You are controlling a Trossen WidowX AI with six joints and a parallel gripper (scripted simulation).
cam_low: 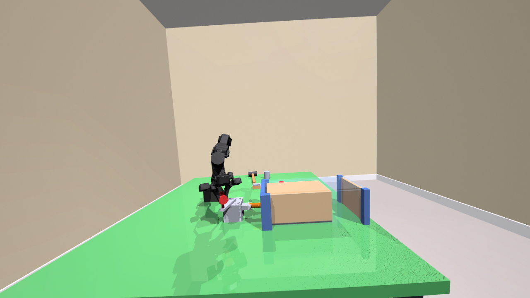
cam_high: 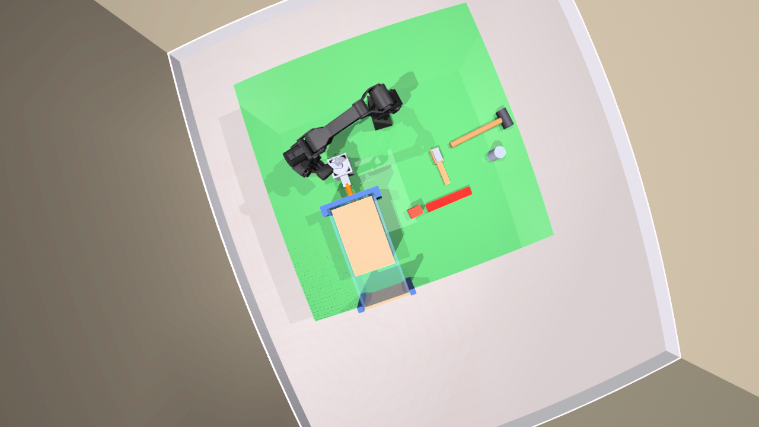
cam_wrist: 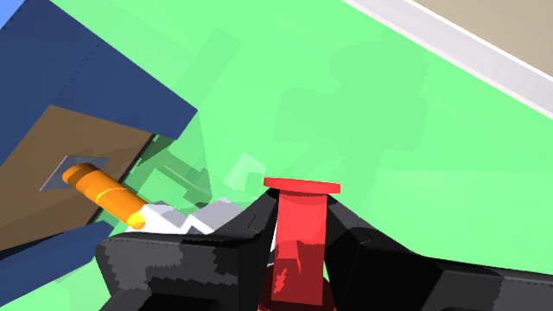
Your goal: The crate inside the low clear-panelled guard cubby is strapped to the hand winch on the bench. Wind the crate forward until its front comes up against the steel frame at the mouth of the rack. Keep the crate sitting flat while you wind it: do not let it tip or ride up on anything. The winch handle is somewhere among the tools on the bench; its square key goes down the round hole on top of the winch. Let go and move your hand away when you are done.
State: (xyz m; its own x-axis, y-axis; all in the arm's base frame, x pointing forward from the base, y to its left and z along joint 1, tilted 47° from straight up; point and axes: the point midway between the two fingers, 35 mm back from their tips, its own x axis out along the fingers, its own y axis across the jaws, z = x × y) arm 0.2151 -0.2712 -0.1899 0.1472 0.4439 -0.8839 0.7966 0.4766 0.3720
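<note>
Now: the winch handle 10 mm behind my gripper tip, 50 mm to the left of it and 20 mm below it. Also, from my gripper tip: blue steel frame 160 mm ahead, 140 mm to the left, 20 mm below; winch 10 mm behind, 100 mm to the left, 100 mm below; red knob 10 mm behind, 20 mm to the left, 10 mm above.
</note>
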